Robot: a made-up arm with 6 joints.
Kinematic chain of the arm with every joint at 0, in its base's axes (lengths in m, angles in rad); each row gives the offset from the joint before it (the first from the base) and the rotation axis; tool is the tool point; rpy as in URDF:
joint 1: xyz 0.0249 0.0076 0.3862 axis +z
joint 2: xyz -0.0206 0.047 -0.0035 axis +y
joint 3: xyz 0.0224 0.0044 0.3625 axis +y
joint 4: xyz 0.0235 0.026 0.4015 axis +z
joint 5: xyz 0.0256 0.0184 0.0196 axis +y
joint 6: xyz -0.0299 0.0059 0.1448 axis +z
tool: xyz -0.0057 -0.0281 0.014 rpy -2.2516 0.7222 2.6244
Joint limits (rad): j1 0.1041..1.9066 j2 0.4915..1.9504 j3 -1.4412..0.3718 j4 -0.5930..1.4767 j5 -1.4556..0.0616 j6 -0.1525..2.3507
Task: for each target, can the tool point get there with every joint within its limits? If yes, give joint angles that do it. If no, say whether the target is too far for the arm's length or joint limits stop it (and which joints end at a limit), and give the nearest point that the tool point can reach.
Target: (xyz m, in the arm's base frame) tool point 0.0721 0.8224 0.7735
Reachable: yes | joints 1.4764 1.0481 0.0982 1.3112 -0.4718 1.2088
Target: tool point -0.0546 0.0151 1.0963
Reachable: yes | joints 1.5993 0.7515 -1.0615 0.0094 -0.8858 0.9255
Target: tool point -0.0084 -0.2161 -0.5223
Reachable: no: joint limits stop it (at a limit: joint 1, joint 2, joint 3, joint 4, joint 5) | nearest point 0.6208 0.0109 -0.0586 | short by 0.814 m
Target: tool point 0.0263 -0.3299 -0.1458
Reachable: no: joint limits stop it (at a limit: joint 1, joint 2, joint 3, joint 4, joint 5, joint 6) | nearest point 0.6187 0.0104 -0.0551 | short by 0.689 m
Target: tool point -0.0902 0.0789 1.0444
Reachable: yes | joints 0.7088 0.6659 -1.0506 -0.4377 -1.1665 0.3585
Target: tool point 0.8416 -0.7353 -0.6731
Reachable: no: too far | nearest point 0.6896 0.0378 -0.1262 | short by 0.959 m
